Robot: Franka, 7 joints.
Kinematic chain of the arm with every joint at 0, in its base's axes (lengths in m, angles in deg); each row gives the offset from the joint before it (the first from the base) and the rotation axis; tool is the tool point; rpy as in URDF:
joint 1: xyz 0 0 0.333 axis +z
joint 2: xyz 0 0 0 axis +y
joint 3: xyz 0 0 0.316 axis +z
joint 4: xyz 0.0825 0 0 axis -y
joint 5: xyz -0.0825 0 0.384 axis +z
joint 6: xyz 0 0 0 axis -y
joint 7: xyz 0.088 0 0 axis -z
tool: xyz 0 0 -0.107 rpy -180 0 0
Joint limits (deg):
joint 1: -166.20..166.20
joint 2: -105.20..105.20
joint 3: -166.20..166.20
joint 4: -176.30..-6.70
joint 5: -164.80..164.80
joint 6: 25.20..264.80
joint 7: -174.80..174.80
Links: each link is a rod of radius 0.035 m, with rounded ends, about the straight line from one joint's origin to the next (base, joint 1, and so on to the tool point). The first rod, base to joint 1, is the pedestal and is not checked.
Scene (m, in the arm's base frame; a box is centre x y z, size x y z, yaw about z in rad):
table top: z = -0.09
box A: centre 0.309 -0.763 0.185 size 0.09 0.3 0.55 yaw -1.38
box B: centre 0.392 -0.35 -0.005 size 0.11 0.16 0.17 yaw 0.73
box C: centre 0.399 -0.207 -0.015 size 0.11 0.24 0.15 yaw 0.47
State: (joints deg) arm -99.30 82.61 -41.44 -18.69 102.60 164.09 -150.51
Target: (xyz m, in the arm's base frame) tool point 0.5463 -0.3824 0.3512
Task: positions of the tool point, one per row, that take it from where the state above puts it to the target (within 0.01 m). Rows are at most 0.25 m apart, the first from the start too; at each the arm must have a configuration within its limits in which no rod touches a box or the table.
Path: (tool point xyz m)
1: -0.1164 -0.8090 0.4536
2: 0.0561 -0.7684 0.5539
3: 0.2066 -0.6775 0.6375
4: 0.3127 -0.6372 0.5652
5: 0.4085 -0.5720 0.4928
6: 0.4879 -0.4855 0.4213
7: 0.5463 -0.3824 0.3512

